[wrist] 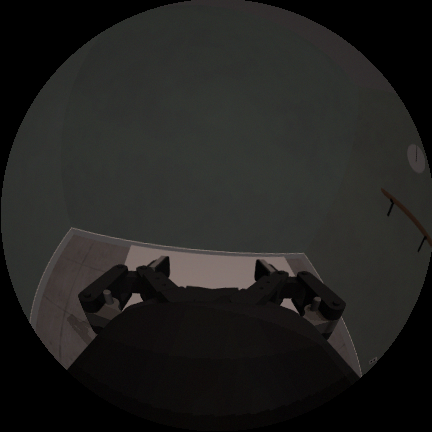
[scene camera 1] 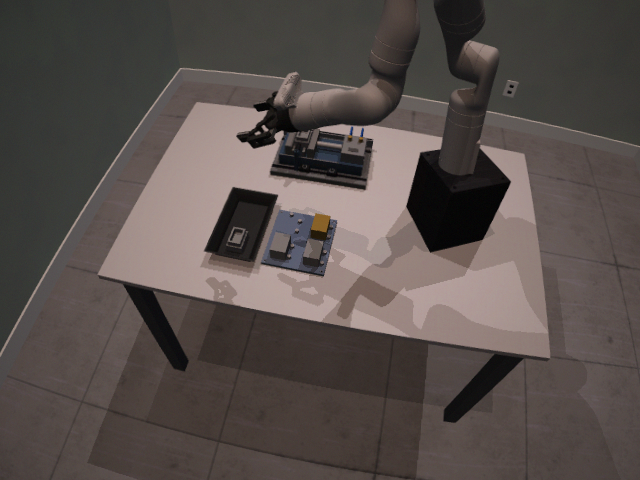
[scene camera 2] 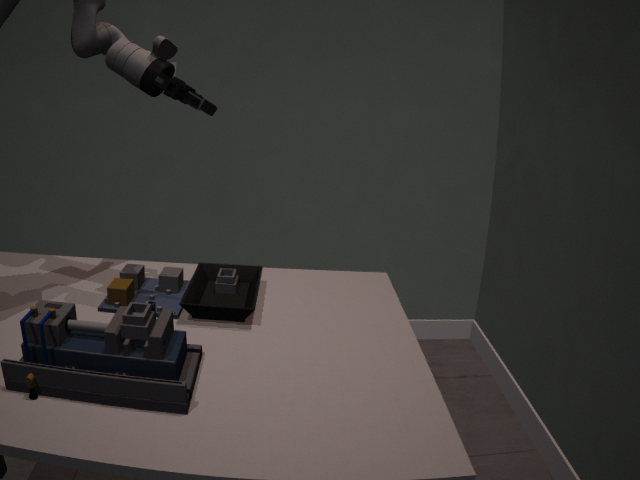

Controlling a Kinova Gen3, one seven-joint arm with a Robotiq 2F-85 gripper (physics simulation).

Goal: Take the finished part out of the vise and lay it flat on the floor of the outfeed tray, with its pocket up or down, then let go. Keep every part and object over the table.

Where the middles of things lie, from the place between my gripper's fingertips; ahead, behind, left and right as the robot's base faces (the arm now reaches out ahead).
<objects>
Now: the vise end block [scene camera 2: 54, 329] 21 cm behind my hand, 32 cm to the right of it and 31 cm below it.
</objects>
